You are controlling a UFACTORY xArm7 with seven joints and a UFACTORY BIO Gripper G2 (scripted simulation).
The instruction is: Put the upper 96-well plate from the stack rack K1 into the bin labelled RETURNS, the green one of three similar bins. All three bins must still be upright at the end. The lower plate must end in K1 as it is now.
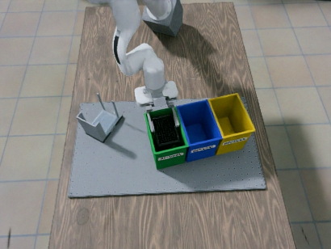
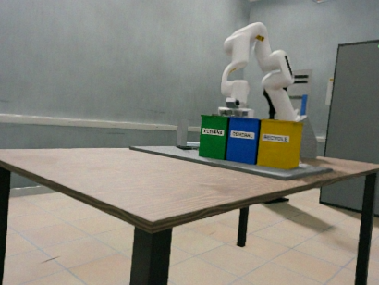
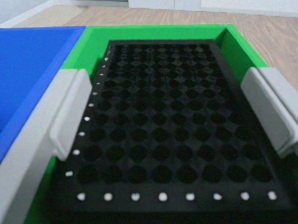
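Now: hand 2 cm short of the black 96-well plate, 1 cm to the right of it and 1 cm above it. Also, from my hand: green returns bin (2 cm ahead, 1 cm to the left, 9 cm below); yellow bin (8 cm behind, 25 cm to the left, 9 cm below); blue bin (3 cm behind, 13 cm to the left, 9 cm below).
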